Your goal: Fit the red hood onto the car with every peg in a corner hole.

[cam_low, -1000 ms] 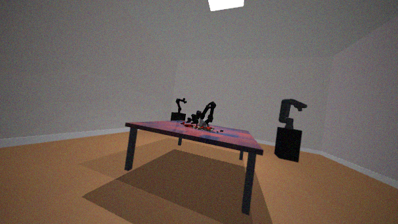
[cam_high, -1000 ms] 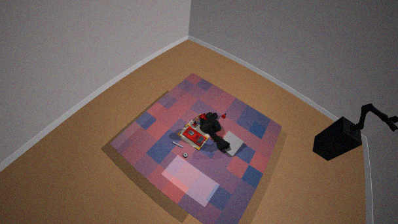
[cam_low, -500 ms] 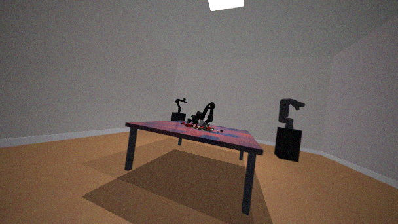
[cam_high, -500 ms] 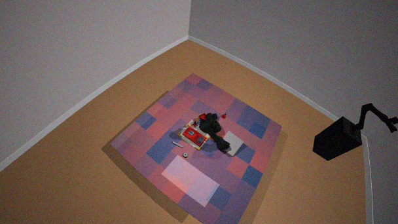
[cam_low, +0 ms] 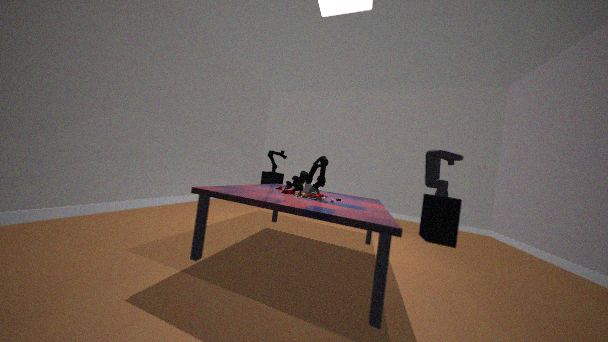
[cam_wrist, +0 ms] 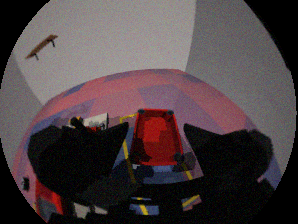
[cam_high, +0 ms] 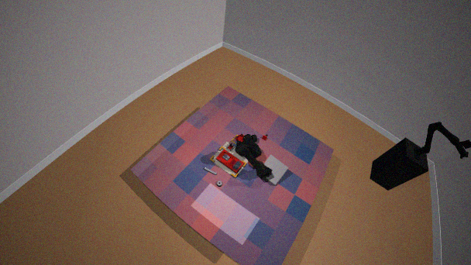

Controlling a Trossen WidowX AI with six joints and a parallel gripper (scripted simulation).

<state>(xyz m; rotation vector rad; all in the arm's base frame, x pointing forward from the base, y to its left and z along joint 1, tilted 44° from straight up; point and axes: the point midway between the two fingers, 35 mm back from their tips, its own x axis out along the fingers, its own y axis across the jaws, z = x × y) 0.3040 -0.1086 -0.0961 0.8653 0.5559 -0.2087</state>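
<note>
Right now the red hood is 20 mm below my gripper tip and 10 mm behind it. Also, from my gripper tip: thin grey stick (390 mm to the left, 30 mm ahead, 20 mm below).
</note>
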